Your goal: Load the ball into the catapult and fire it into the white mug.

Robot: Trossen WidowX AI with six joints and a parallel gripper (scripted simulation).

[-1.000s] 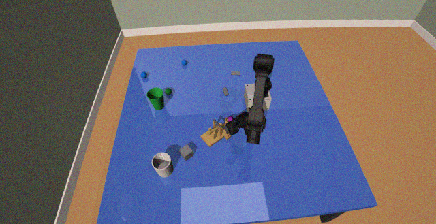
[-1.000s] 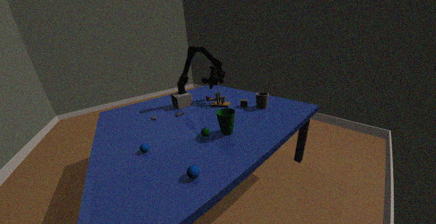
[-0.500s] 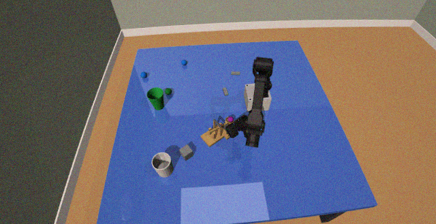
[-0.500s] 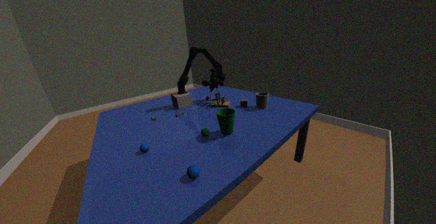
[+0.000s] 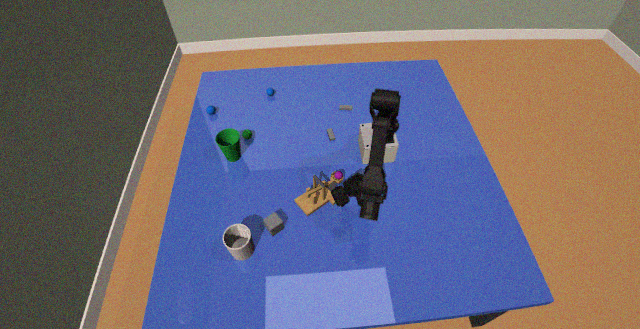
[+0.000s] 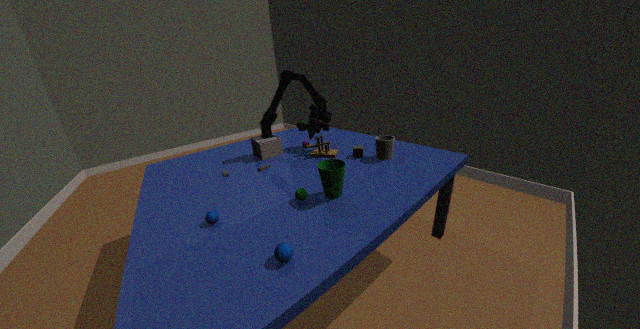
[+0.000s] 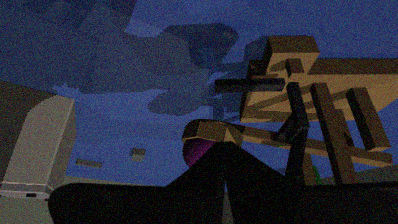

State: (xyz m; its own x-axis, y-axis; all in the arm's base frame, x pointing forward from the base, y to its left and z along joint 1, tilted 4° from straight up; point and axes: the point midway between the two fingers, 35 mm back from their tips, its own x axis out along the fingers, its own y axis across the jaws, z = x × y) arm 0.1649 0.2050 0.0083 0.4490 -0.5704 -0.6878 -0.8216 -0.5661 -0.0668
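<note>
The magenta ball is 50 mm to the right of my gripper tip, 20 mm ahead of it and 10 mm below it. Also, from my gripper tip: wooden catapult (60 mm ahead, 20 mm below); white mug (370 mm ahead, 200 mm to the left, 50 mm below); dark cube (260 mm ahead, 120 mm to the left, 50 mm below).
</note>
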